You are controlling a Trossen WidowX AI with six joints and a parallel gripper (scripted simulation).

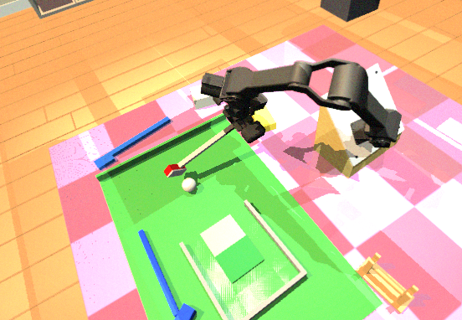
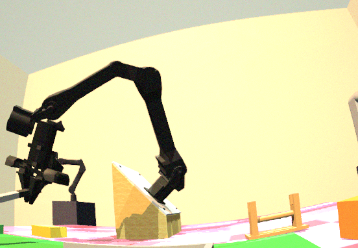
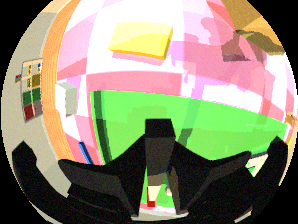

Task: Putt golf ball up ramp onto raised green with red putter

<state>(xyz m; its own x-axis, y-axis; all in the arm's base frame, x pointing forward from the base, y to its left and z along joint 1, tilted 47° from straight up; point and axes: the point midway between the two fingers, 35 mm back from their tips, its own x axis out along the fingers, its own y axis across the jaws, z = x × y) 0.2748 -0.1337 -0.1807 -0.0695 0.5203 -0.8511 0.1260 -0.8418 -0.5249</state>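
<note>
Now: gripper tip 12 cm short of the putter, 1 cm to the right of it and 1 cm above it. Round my gripper tip: white golf ball: 21 cm ahead, 6 cm to the left, 7 cm below; then green mat: 20 cm ahead, 22 cm to the left, 9 cm below; then white block: 28 cm to the right, 7 cm below.
</note>
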